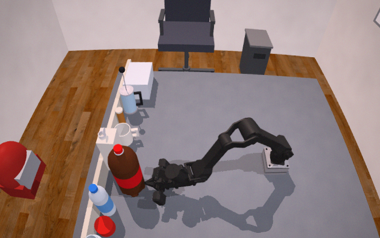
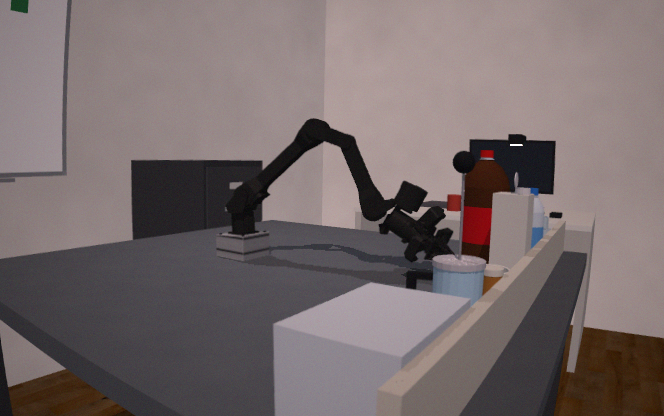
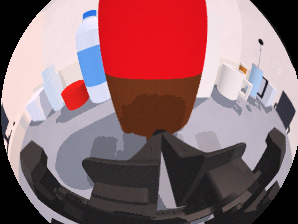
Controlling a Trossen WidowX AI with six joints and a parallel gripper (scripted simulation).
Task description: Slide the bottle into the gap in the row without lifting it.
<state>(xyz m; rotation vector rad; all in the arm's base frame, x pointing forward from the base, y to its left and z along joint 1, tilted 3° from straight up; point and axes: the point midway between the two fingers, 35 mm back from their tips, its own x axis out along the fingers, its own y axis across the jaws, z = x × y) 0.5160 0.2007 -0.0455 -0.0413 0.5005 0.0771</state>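
The brown cola bottle lies 100 mm above my hand, 80 mm ahead of it and 10 mm to the left of it. Round my hand: red cup (220 mm to the left, 140 mm ahead, 30 mm below); then low beige rail (240 mm ahead, 80 mm to the right); then water bottle (160 mm ahead, 140 mm to the left, 50 mm above).
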